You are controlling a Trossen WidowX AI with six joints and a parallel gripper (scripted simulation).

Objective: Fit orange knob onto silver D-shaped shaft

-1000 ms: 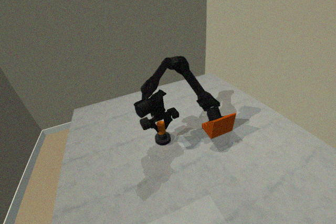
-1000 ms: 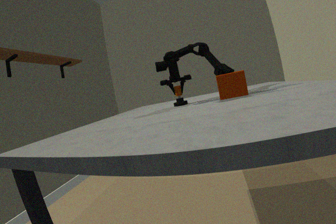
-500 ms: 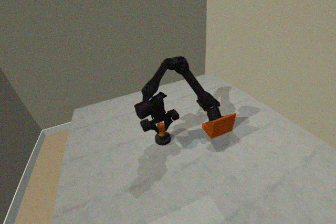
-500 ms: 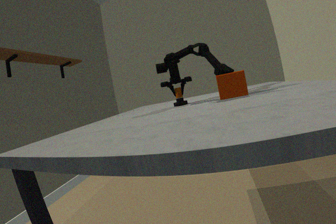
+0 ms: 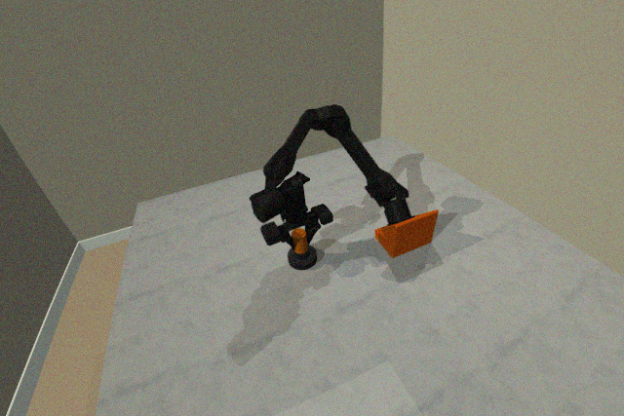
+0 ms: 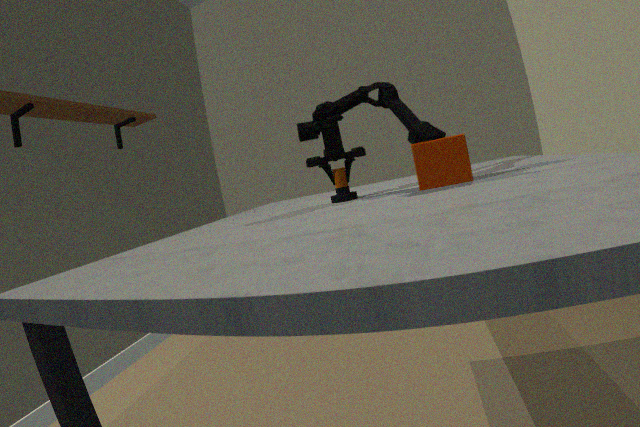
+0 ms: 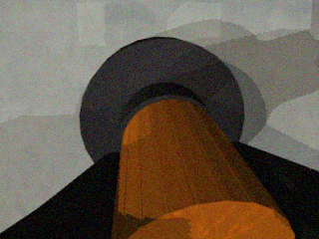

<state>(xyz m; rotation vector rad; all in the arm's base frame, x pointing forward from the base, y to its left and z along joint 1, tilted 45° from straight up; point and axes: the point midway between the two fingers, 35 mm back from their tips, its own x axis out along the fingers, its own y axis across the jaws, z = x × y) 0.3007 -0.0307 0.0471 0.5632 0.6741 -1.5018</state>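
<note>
My gripper tip is now 20 mm above the round dark pedestal. Round my gripper tip: orange knob (30 mm above).
</note>
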